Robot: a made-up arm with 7 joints. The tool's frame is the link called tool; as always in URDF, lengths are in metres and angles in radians.
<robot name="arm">
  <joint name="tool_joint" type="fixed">
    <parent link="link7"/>
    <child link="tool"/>
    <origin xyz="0 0 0" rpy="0 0 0"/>
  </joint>
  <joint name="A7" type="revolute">
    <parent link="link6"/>
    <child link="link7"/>
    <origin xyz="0 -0.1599 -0.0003" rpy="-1.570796 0 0"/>
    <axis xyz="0 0 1"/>
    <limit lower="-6.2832" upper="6.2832" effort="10" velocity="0.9"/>
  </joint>
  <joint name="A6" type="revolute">
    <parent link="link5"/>
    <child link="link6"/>
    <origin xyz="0 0.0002 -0.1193" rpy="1.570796 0 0"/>
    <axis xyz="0 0 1"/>
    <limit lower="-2.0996" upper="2.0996" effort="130" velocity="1.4"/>
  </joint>
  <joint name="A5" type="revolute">
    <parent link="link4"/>
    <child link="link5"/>
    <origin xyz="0 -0.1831 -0.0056" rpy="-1.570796 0 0"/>
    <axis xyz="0 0 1"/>
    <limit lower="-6.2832" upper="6.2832" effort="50" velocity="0.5"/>
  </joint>
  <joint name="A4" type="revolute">
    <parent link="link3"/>
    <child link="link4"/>
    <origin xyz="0 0.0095 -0.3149" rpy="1.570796 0 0"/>
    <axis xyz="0 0 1"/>
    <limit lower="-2.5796" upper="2.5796" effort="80" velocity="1"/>
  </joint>
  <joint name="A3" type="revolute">
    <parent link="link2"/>
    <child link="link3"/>
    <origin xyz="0 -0.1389 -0.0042" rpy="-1.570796 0 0"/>
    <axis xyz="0 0 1"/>
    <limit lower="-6.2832" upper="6.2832" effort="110" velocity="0.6"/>
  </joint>
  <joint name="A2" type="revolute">
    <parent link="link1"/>
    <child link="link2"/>
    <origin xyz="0 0.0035 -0.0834" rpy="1.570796 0 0"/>
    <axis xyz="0 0 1"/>
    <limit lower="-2.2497" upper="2.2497" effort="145" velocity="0.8"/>
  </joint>
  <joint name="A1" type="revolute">
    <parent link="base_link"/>
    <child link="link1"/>
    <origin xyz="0 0 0.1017" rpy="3.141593 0 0"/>
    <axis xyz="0 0 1"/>
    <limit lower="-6.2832" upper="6.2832" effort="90" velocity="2.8"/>
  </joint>
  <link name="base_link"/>
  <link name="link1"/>
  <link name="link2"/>
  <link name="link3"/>
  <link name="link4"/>
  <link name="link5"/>
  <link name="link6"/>
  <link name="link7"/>
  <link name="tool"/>
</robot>
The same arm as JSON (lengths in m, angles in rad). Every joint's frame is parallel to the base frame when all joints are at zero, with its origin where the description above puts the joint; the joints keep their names.
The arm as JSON. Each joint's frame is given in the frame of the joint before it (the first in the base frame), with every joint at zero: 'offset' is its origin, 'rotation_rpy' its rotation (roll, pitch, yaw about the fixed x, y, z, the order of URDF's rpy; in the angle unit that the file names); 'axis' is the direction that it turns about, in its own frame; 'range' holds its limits. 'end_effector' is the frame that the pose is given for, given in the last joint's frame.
{
  "length_unit": "m",
  "angle_unit": "rad",
  "chain": [
    {
      "id": "A1",
      "offset": [
        0.0,
        0.0,
        0.1017
      ],
      "rotation_rpy": [
        0.0,
        0.0,
        0.0
      ],
      "axis": "-z",
      "range": [
        -6.2832,
        6.2832
      ]
    },
    {
      "id": "A2",
      "offset": [
        0.0,
        -0.0035,
        0.0834
      ],
      "rotation_rpy": [
        0.0,
        0.0,
        0.0
      ],
      "axis": "+y",
      "range": [
        -2.2497,
        2.2497
      ]
    },
    {
      "id": "A3",
      "offset": [
        0.0,
        -0.0042,
        0.1389
      ],
      "rotation_rpy": [
        0.0,
        0.0,
        0.0
      ],
      "axis": "-z",
      "range": [
        -6.2832,
        6.2832
      ]
    },
    {
      "id": "A4",
      "offset": [
        0.0,
        -0.0095,
        0.3149
      ],
      "rotation_rpy": [
        0.0,
        0.0,
        0.0
      ],
      "axis": "+y",
      "range": [
        -2.5796,
        2.5796
      ]
    },
    {
      "id": "A5",
      "offset": [
        0.0,
        -0.0056,
        0.1831
      ],
      "rotation_rpy": [
        0.0,
        0.0,
        0.0
      ],
      "axis": "-z",
      "range": [
        -6.2832,
        6.2832
      ]
    },
    {
      "id": "A6",
      "offset": [
        0.0,
        -0.0002,
        0.1193
      ],
      "rotation_rpy": [
        0.0,
        0.0,
        0.0
      ],
      "axis": "+y",
      "range": [
        -2.0996,
        2.0996
      ]
    },
    {
      "id": "A7",
      "offset": [
        0.0,
        -0.0003,
        0.1599
      ],
      "rotation_rpy": [
        0.0,
        0.0,
        0.0
      ],
      "axis": "-z",
      "range": [
        -6.2832,
        6.2832
      ]
    }
  ],
  "end_effector": {
    "offset": [
      0.0,
      0.0,
      0.0
    ],
    "rotation_rpy": [
      -3.1416,
      0.0,
      0.0
    ]
  }
}

